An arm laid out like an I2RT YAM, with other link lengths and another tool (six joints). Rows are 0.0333 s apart.
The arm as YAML. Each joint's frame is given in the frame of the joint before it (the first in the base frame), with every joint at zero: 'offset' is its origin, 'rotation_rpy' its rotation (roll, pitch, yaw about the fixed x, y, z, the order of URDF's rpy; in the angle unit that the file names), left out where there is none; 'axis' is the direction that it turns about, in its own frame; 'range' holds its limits. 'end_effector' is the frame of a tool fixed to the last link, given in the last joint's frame.
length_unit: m
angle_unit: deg
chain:
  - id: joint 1
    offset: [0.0, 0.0, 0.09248]
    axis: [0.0, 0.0, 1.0]
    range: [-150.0, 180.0]
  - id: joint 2
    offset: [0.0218, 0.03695, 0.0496]
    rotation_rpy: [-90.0, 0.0, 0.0]
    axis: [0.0, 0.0, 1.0]
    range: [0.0, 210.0]
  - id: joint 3
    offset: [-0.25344, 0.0, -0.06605]
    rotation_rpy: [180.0, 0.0, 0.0]
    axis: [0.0, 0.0, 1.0]
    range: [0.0, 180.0]
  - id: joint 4
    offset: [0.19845, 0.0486, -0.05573]
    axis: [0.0, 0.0, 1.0]
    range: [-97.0, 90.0]
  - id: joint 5
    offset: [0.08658, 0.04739, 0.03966]
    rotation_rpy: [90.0, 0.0, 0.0]
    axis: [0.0, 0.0, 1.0]
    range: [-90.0, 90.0]
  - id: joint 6
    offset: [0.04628, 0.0, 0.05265]
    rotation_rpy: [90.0, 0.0, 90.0]
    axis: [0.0, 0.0, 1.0]
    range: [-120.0, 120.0]
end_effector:
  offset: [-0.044, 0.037, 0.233]
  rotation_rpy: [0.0, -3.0, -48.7]
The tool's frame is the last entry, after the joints.
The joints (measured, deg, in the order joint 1, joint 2, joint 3, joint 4, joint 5, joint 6), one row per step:
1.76 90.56 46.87 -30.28 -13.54 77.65
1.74 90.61 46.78 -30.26 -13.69 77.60
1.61 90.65 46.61 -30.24 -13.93 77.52
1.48 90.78 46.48 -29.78 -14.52 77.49
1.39 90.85 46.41 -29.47 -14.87 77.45
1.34 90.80 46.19 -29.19 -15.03 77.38
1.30 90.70 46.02 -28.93 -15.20 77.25
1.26 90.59 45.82 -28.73 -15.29 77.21
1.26 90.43 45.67 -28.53 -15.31 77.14
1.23 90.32 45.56 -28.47 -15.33 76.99
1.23 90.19 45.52 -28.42 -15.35 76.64
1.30 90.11 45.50 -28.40 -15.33 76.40
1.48 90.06 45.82 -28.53 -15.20 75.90
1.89 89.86 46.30 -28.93 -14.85 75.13
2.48 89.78 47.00 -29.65 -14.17 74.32
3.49 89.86 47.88 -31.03 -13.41 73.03
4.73 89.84 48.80 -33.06 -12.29 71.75
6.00 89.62 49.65 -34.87 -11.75 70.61
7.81 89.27 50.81 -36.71 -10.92 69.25
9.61 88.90 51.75 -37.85 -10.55 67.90
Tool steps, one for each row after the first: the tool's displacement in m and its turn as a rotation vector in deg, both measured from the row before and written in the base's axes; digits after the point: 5 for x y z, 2 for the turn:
-0.00081 0.00057 -0.00042 0.13 0.11 0.07
-0.00126 0.00037 -0.00062 0.20 0.18 0.01
0.00107 0.00198 0.00074 0.57 -0.19 0.06
0.00092 0.00112 0.00061 0.33 -0.17 0.04
0.00002 0.00048 0.00003 0.14 -0.12 0.06
0.00035 0.00062 0.00053 0.13 -0.22 0.13
-0.00005 0.00020 0.00015 0.08 -0.12 0.02
0.00042 0.00014 0.00053 0.00 -0.23 0.07
-0.00023 0.00000 0.00016 -0.02 -0.10 0.11
0.00007 0.00029 0.00060 -0.07 -0.23 0.33
-0.00012 0.00044 0.00030 -0.08 -0.15 0.29
0.00111 0.00075 0.00137 -0.26 -0.38 0.60
0.00069 0.00123 0.00197 -0.54 -0.50 1.02
0.00000 0.00077 0.00116 -0.87 -0.30 1.13
-0.00410 0.00283 -0.00038 -1.11 0.21 1.98
-0.00747 0.00206 -0.00159 -1.48 0.70 2.12
-0.00675 0.00459 0.00078 -0.86 0.42 2.20
-0.00559 0.00623 0.00257 -1.15 -0.08 2.88
-0.00385 0.00837 0.00375 -0.63 -0.52 2.99

